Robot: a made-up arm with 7 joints. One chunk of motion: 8 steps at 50 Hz.
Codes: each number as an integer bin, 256 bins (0 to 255) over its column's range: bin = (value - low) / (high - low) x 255, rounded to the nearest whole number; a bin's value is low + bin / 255 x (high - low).
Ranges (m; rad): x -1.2..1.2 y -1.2..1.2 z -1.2..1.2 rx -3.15..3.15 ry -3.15..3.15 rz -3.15..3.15
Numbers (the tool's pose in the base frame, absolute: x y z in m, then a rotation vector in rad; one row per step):
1: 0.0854 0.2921 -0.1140 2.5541 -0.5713 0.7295
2: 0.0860 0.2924 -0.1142 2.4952 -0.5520 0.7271
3: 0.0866 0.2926 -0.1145 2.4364 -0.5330 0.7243
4: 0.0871 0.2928 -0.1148 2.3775 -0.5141 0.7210
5: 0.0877 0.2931 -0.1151 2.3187 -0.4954 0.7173
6: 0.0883 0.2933 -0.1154 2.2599 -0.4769 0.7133
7: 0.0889 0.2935 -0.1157 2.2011 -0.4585 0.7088
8: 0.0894 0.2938 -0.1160 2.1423 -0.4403 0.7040
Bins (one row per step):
1: 137 159 115 231 104 157
2: 137 159 115 228 105 157
3: 137 159 115 226 106 157
4: 137 159 115 224 107 157
5: 137 159 115 221 107 157
6: 137 159 115 219 108 156
7: 137 159 115 217 109 156
8: 137 159 115 214 110 156

